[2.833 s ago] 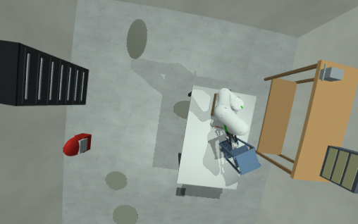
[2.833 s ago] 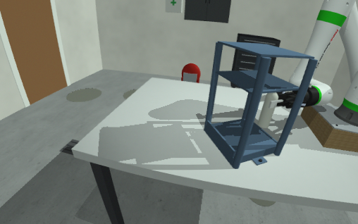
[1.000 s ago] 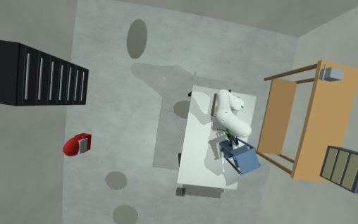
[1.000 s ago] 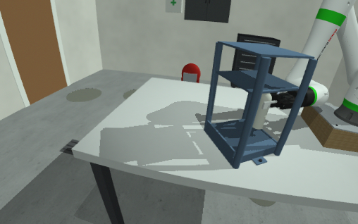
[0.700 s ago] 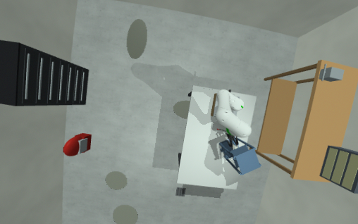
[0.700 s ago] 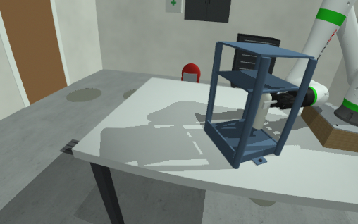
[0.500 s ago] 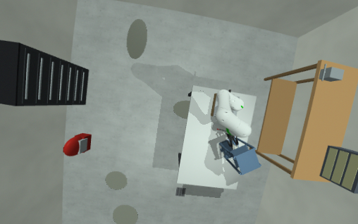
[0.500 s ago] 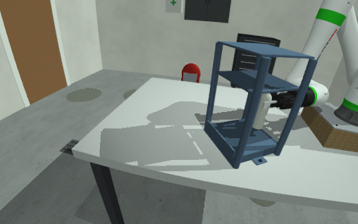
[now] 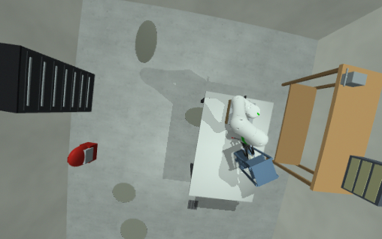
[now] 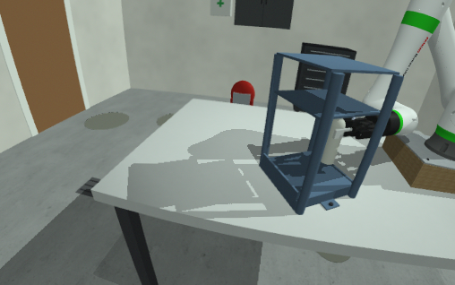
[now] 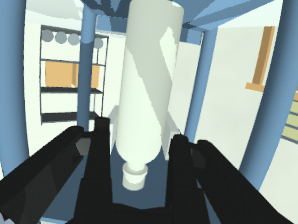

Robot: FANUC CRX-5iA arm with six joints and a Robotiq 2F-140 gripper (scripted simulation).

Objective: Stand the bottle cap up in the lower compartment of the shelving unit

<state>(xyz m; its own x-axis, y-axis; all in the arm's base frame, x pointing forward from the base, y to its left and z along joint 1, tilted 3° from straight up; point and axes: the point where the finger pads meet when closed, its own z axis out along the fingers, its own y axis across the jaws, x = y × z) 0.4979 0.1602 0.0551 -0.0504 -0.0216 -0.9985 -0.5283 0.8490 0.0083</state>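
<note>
Right now the blue shelving unit is 6 cm ahead of my hand, 4 cm to the left of it and 1 cm above it. From my hand the other things lie so: white bottle right at my hand.
</note>
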